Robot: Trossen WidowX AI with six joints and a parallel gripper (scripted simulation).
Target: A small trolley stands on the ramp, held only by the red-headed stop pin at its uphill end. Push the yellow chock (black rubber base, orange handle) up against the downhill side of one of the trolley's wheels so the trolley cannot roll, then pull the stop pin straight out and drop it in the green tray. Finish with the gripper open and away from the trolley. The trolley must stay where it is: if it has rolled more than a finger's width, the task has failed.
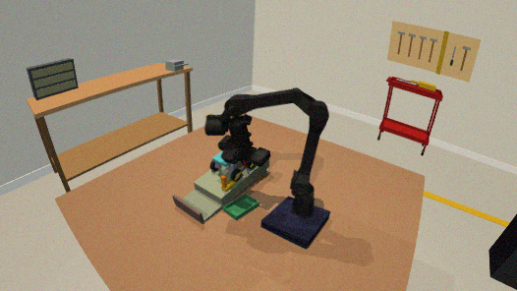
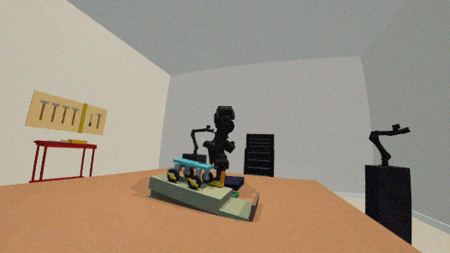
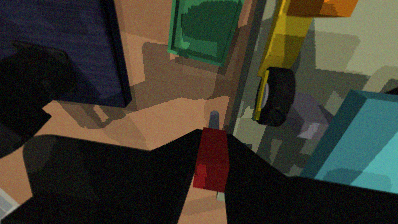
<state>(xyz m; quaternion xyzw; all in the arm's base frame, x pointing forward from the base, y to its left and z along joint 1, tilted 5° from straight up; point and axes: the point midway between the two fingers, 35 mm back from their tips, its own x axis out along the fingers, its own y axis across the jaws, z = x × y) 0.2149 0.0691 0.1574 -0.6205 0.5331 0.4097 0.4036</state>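
The green tray is 150 mm below my gripper tip, 60 mm to the left of it and 30 mm behind it. From my gripper tip the other things lie so: red-headed stop pin (right at my gripper tip); then yellow chock (60 mm to the left, 60 mm below, 40 mm ahead); then trolley (110 mm ahead, 40 mm below, 30 mm to the right).
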